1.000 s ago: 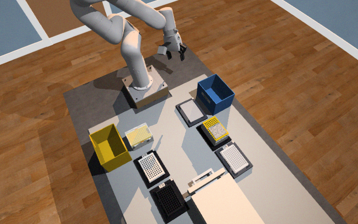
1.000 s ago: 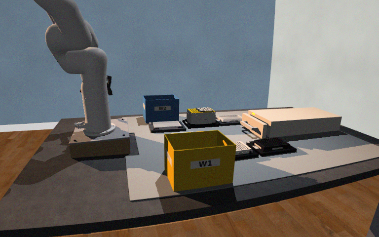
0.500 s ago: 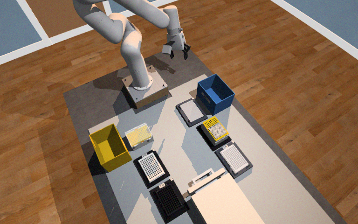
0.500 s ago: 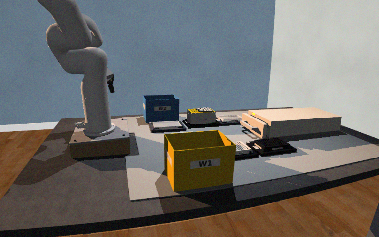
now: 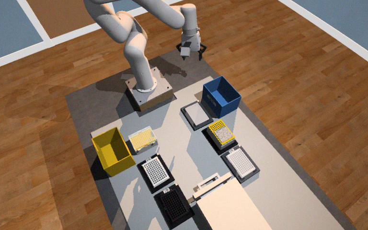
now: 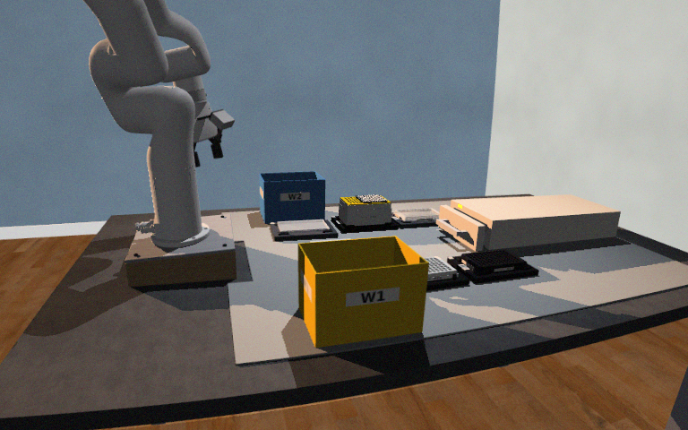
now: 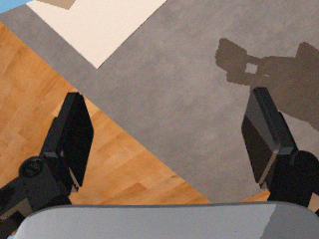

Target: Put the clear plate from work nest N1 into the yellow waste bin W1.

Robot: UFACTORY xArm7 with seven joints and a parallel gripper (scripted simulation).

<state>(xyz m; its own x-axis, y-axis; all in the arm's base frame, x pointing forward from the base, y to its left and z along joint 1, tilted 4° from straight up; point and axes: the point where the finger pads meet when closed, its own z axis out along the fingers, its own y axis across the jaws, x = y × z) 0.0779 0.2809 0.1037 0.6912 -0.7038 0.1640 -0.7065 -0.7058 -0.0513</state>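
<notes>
My gripper is now 59 cm short of the clear plate, 12 cm to the left of it and 17 cm above it. Also, from my hand: blue bin W2: 24 cm ahead, 3 cm to the left, 15 cm below; white plate: 39 cm ahead, 49 cm to the right, 17 cm below; yellow tip rack: 41 cm ahead, 11 cm to the right, 13 cm below.
</notes>
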